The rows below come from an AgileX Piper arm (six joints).
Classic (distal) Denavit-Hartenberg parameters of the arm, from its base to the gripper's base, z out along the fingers. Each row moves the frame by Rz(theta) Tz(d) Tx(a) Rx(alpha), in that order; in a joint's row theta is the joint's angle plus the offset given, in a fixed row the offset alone. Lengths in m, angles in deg.
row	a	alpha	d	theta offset
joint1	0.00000	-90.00	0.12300	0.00
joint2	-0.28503	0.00	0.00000	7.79
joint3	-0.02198	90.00	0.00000	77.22
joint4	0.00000	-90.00	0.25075	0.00
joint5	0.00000	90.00	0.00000	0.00
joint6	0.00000	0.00	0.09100	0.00
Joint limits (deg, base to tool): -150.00..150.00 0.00..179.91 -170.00..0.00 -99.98..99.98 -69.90..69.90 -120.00..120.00
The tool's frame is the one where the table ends.
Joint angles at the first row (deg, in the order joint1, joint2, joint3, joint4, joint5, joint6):
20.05, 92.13, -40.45, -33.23, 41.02, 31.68
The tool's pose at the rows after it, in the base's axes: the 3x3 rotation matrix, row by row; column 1 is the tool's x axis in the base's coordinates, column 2 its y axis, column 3 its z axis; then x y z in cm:
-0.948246, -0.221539, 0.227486; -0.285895, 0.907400, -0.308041; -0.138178, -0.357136, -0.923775; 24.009, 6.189, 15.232
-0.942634, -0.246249, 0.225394; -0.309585, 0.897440, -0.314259; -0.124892, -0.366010, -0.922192; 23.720, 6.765, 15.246
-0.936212, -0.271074, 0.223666; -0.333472, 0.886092, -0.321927; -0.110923, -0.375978, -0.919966; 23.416, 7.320, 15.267
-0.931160, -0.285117, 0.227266; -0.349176, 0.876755, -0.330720; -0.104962, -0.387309, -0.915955; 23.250, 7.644, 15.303
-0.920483, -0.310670, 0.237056; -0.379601, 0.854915, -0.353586; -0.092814, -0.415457, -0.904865; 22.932, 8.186, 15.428
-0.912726, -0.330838, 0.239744; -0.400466, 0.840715, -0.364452; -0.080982, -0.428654, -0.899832; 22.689, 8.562, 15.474
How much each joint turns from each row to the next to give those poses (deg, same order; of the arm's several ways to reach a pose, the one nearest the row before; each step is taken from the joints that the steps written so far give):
2.24, 0.00, 0.00, -0.06, 1.55, 0.00
1.66, 0.00, 0.00, -0.06, 0.97, 0.01
1.66, 0.00, 0.00, -0.11, 1.04, -0.01
1.09, 0.00, 0.00, -0.57, 0.68, 0.41
2.06, -0.06, 0.00, -1.49, 1.61, 0.91
1.32, 0.00, 0.00, -0.46, 0.97, 0.06

